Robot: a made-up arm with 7 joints. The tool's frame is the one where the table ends. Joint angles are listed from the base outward.
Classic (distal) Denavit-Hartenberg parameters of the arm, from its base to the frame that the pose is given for. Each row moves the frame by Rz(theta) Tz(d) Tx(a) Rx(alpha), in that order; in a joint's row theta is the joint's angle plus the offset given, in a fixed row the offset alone. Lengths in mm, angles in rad.
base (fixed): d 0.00  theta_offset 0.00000  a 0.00  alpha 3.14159
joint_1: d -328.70  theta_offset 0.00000  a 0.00  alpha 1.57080
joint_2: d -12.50  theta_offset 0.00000  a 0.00  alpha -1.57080
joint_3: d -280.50  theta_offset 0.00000  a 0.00  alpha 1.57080
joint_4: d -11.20  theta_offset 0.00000  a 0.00  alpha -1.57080
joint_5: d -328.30  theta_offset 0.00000  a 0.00  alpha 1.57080
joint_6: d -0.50  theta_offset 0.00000  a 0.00  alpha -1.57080
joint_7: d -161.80  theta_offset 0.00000  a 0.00  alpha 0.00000
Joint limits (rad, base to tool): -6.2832..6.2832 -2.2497..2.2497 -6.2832..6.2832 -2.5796..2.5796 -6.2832..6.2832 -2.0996..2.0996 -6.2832..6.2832
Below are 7 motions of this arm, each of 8 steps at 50 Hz.
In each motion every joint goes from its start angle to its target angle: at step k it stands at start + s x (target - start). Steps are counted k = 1, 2, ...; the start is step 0. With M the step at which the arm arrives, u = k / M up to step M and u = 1 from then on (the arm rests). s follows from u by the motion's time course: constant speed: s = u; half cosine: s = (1 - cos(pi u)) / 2; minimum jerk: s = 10 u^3 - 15 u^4 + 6 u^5.
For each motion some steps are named. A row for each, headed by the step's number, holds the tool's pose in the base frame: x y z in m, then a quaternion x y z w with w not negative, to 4 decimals.
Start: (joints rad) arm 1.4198 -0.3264 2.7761 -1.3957 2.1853 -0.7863 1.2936
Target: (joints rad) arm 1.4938 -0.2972 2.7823 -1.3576 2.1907 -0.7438 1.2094
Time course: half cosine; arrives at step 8
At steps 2, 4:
2: 0.0992 -0.2581 0.8660 -0.5853 0.7297 0.1822 0.3029
4: 0.0933 -0.2640 0.8680 -0.5886 0.7267 0.1779 0.3063

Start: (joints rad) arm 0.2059 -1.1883 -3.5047 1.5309 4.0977 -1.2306 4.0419
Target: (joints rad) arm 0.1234 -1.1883 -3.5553 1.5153 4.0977 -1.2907 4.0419
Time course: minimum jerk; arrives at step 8
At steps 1, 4, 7, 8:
1: -0.3424 0.0476 0.0273 0.0460 -0.3438 0.6808 0.6451
4: -0.3456 0.0266 0.0312 0.0498 -0.3451 0.6948 0.6291
7: -0.3477 0.0056 0.0353 0.0537 -0.3464 0.7084 0.6126
8: -0.3477 0.0049 0.0355 0.0538 -0.3464 0.7088 0.6121

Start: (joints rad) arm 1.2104 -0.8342 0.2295 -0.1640 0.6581 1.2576 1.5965
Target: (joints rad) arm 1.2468 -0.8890 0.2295 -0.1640 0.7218 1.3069 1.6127
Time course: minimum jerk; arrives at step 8
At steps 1, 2, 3, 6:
1: -0.2886 0.4014 0.8046 0.0475 0.9172 0.1815 0.3514
2: -0.2888 0.4040 0.8015 0.0491 0.9159 0.1814 0.3547
3: -0.2889 0.4090 0.7954 0.0522 0.9132 0.1812 0.3613
6: -0.2887 0.4268 0.7729 0.0625 0.9029 0.1801 0.3852

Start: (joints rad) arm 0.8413 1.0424 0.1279 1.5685 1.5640 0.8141 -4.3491
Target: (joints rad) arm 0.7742 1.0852 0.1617 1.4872 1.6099 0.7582 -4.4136
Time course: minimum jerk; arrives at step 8
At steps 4, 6, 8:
4: 0.1781 -0.4766 0.1087 -0.4989 0.0270 -0.3114 0.8083
6: 0.1958 -0.4812 0.1091 -0.5035 0.0041 -0.3022 0.8095
8: 0.2004 -0.4823 0.1093 -0.5045 -0.0019 -0.2997 0.8097

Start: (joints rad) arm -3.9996 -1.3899 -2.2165 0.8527 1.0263 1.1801 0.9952
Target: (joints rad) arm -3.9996 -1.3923 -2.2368 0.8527 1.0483 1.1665 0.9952
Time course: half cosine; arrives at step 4
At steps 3, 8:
3: 0.5829 0.1472 0.3150 -0.2998 -0.7276 -0.2746 0.5525
8: 0.5832 0.1479 0.3140 -0.2992 -0.7275 -0.2729 0.5539

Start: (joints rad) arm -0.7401 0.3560 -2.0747 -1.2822 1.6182 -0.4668 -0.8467
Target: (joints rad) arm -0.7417 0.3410 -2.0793 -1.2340 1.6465 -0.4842 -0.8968
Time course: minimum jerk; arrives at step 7
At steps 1, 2, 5, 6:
1: 0.5169 -0.1214 0.6637 -0.5986 -0.5178 0.0866 0.6050
2: 0.5163 -0.1207 0.6671 -0.5983 -0.5215 0.0838 0.6025
5: 0.5120 -0.1169 0.6870 -0.5963 -0.5428 0.0675 0.5876
6: 0.5112 -0.1163 0.6904 -0.5958 -0.5464 0.0646 0.5850

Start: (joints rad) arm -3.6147 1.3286 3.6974 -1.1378 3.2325 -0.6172 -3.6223
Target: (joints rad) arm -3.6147 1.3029 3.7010 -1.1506 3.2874 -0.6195 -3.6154
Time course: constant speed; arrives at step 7
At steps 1, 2, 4, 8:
1: -0.6426 -0.1090 0.1419 -0.6193 -0.0339 -0.7695 0.1521
2: -0.6427 -0.1093 0.1434 -0.6193 -0.0329 -0.7689 0.1556
4: -0.6428 -0.1097 0.1462 -0.6191 -0.0309 -0.7676 0.1627
8: -0.6428 -0.1104 0.1504 -0.6189 -0.0278 -0.7656 0.1733

